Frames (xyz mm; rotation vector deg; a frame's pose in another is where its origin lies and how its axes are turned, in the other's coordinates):
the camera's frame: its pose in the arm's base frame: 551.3 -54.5 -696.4 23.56 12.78 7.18
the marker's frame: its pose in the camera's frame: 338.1 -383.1 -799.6 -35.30 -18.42 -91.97
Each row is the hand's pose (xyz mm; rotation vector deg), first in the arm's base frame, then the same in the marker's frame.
Working: the arm's base frame: its pose in the marker's frame: 115.6 -1266.2 1247.9 25.27 -7.61 80.87

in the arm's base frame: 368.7 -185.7 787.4 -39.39 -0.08 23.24
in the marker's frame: 490.4 -1237.5 2053.6 -9.64 -40.98 94.53
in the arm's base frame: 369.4 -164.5 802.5 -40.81 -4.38 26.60
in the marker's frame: 472.5 -1240.5 2072.2 -8.20 -46.56 96.24
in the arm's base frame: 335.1 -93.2 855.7 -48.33 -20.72 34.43
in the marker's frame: 406.5 -1285.4 2124.4 -4.25 -67.90 96.36
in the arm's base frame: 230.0 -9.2 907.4 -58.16 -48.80 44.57
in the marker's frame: 316.1 -1393.9 2153.4 4.75 -101.74 90.47
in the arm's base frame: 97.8 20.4 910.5 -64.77 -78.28 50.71
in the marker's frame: 265.9 -1514.3 2116.7 16.82 -132.75 76.31
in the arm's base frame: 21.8 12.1 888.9 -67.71 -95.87 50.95
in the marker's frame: 257.6 -1577.1 2068.8 24.51 -148.33 62.89
